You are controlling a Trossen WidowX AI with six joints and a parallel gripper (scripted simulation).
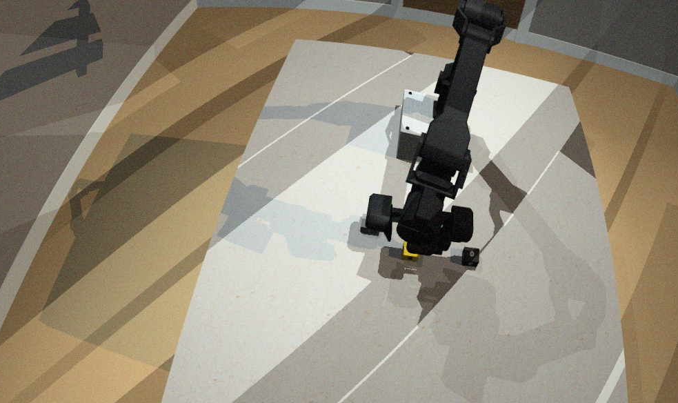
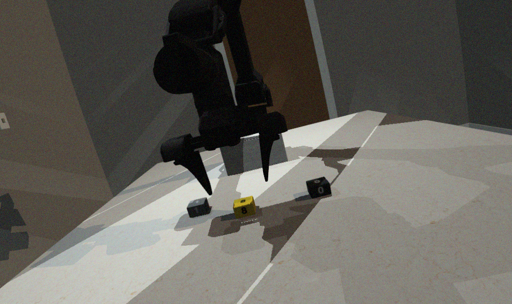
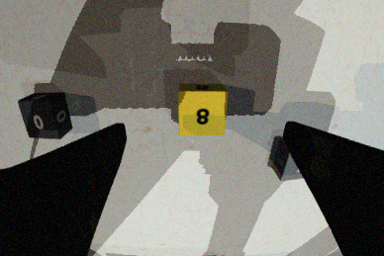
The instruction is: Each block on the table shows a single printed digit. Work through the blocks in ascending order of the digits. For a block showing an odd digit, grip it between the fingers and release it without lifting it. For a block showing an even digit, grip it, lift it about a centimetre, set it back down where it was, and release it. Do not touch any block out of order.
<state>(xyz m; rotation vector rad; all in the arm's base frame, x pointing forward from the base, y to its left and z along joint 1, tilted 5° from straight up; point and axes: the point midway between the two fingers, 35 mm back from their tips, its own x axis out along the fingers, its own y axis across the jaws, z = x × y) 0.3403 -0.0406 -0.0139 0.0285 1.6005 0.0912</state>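
My gripper tip is now 30 mm above the yellow block marked 8. From my gripper tip the other things lie so: black block marked 0: 10 mm behind, 120 mm to the left, 30 mm below; then grey block marked 1: 50 mm behind, 90 mm to the right, 30 mm below.
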